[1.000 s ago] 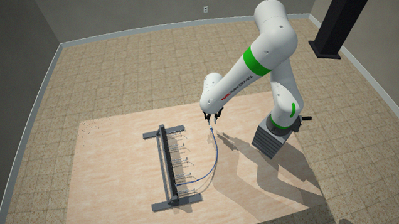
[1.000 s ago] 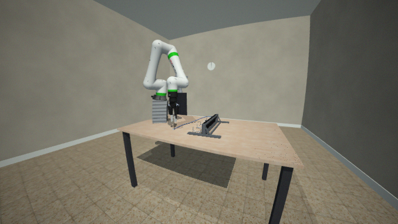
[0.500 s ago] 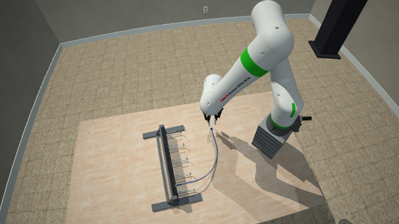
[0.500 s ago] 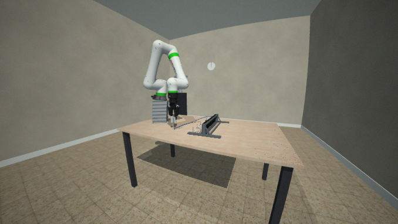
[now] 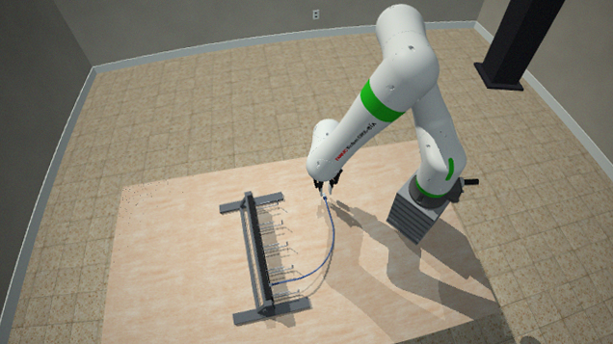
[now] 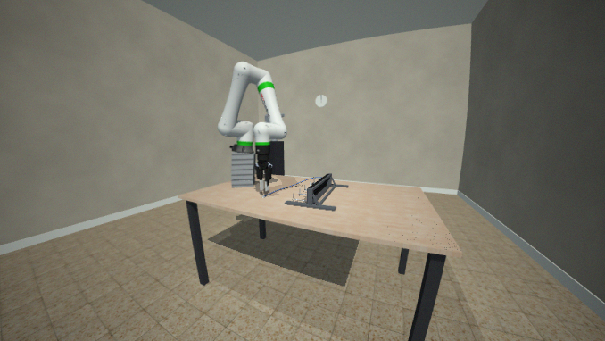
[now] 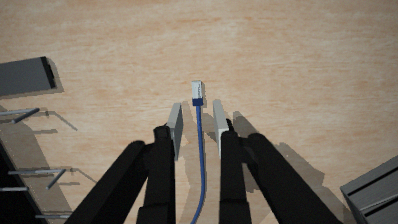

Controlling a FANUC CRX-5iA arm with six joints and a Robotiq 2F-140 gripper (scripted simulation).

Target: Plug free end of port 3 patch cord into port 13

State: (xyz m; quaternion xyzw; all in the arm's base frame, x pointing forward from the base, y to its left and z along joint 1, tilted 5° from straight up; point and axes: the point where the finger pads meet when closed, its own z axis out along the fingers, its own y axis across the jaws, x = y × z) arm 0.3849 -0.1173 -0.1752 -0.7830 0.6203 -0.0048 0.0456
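My hand is 70 mm above the free-end plug and 10 mm to the left of it.
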